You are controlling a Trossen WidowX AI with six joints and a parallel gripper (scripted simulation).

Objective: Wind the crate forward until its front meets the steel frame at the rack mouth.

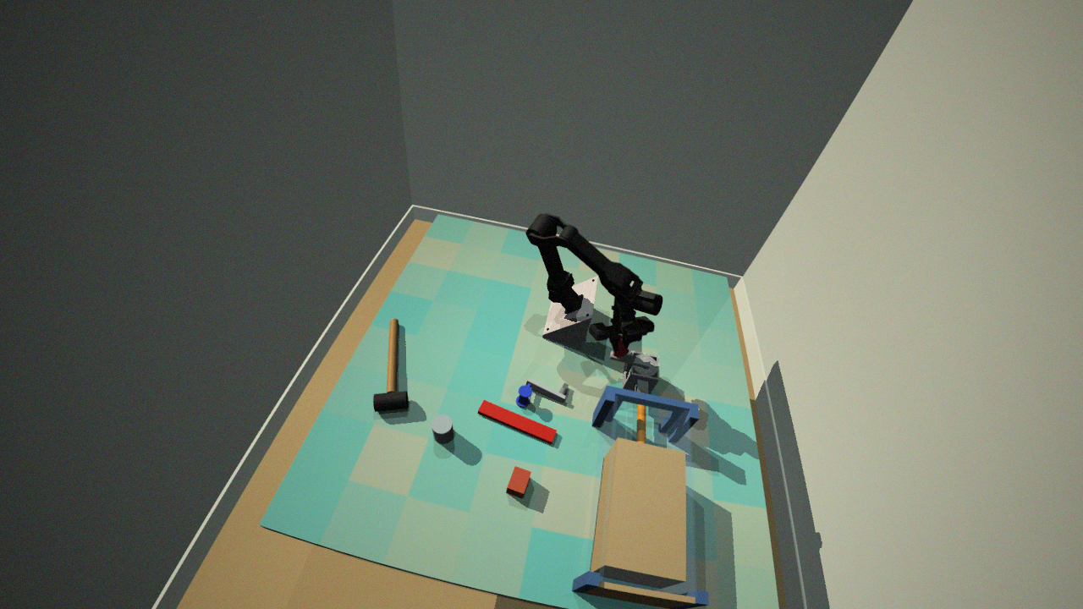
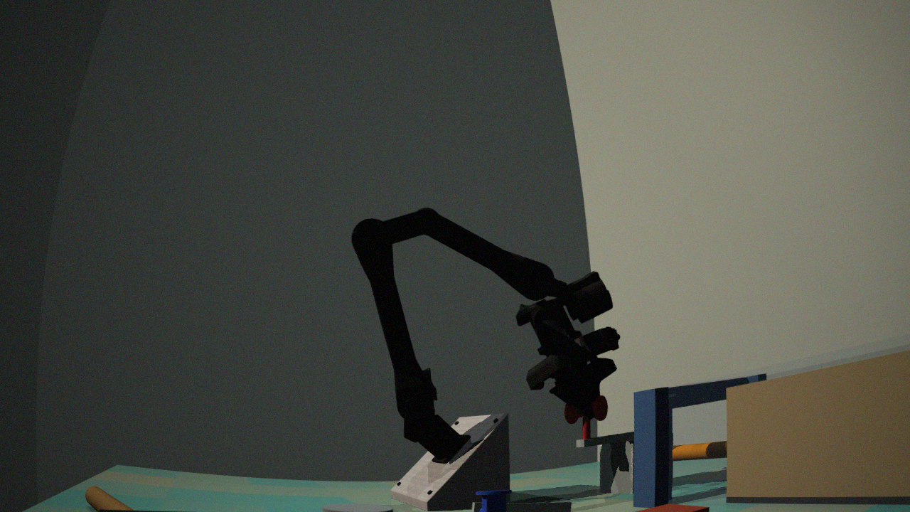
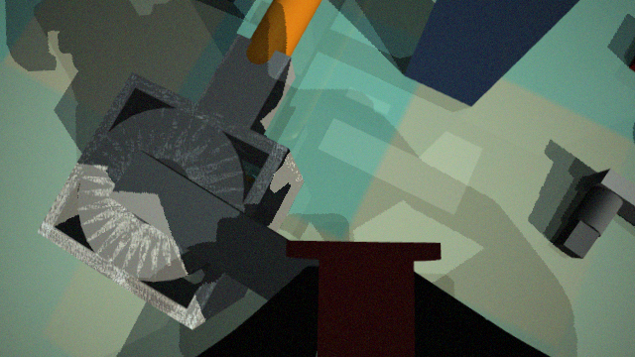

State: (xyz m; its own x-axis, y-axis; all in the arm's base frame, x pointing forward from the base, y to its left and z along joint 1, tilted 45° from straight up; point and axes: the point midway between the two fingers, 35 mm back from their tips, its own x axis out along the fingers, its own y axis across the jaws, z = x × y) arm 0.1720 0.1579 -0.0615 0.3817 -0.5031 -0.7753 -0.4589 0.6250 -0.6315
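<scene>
My gripper tip is now 1 cm past the winch handle, 3 cm to the right of it and 3 cm above it. The rest, counted from my gripper tip: red knob: 1 cm behind, 1 cm to the right; blue steel frame: 15 cm ahead, 10 cm to the left, 3 cm below; grey winch: 3 cm behind, 8 cm to the left, 10 cm below.
</scene>
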